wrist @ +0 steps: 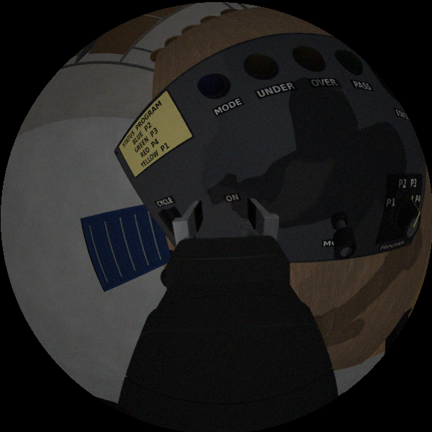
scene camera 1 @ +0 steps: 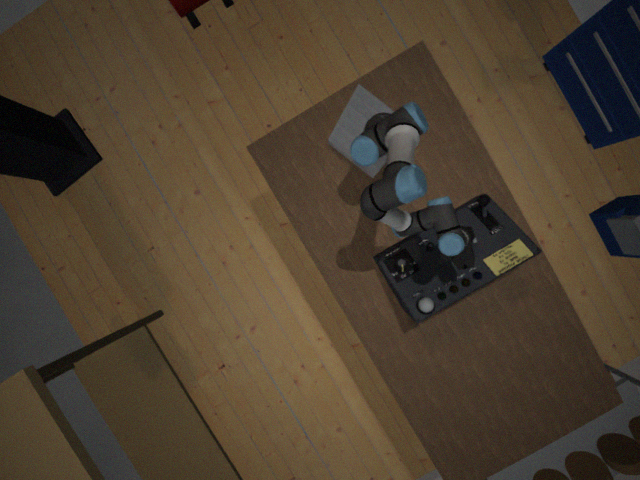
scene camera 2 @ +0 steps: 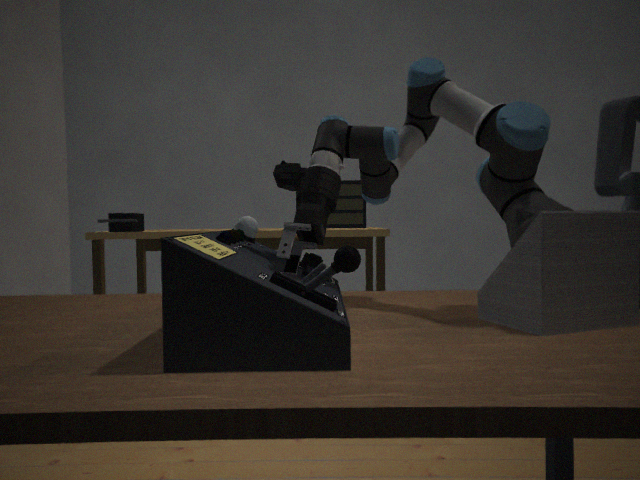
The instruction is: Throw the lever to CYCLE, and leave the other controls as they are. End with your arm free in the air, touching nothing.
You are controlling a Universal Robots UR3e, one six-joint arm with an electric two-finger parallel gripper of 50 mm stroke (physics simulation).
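Places are measured from the arm's base along level axes (x back, y left, z down), in centimetres.
Pixels of known places: gripper, fingertip midpoint: [scene camera 2: 286, 265]; arm's base at its link origin: [scene camera 2: 549, 239].
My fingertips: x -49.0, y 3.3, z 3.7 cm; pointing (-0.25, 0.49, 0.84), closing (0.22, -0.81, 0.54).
For each thing: its middle in the pictures, then the offset to it from my fingertips. "pt": a spot on its surface instead.
- dark sloped console at a spot on its surface: [scene camera 2: 248, 330] pt dx -5.6, dy +18.1, dz +6.9 cm
- CYCLE label at a spot on its surface: [scene camera 2: 262, 275] pt dx -3.8, dy +11.1, dz +0.3 cm
- program knob at the middle of its body: [scene camera 2: 311, 262] [scene camera 1: 401, 264] dx +6.1, dy -24.0, dz +1.7 cm
- yellow note at a spot on its surface: [scene camera 2: 206, 246] [scene camera 1: 510, 255] pt dx -12.3, dy +8.2, dz -4.0 cm
- white dome at a spot on its surface: [scene camera 2: 246, 227] pt dx -8.2, dy -23.9, dz -6.3 cm
The dark sloped console [scene camera 1: 509, 229] [scene camera 2: 248, 330] [wrist: 240, 140] stands on the table. Its black ball-topped lever [scene camera 1: 484, 201] [scene camera 2: 346, 258] leans toward the robot's base, at the slot end away from the CYCLE label [scene camera 2: 262, 275] [wrist: 165, 201]. In the wrist view one finger hides most of the lever's slot. My gripper [scene camera 2: 297, 260] [wrist: 224, 208] is open and empty, low over the panel beside the lever, near the ON label [wrist: 232, 198]. A small toggle switch [wrist: 245, 229] shows between the fingers in the wrist view; whether they touch it or the panel, I cannot tell.
The mode switch [wrist: 344, 242] and the program knob [scene camera 1: 402, 265] [wrist: 412, 227] are on the panel's other side. A yellow note [scene camera 1: 508, 257] [scene camera 2: 206, 246] [wrist: 156, 134], several dark buttons and a white dome [scene camera 1: 425, 304] [scene camera 2: 246, 227] line the high edge. The grey base block [scene camera 1: 356, 118] [scene camera 2: 584, 268] stands behind.
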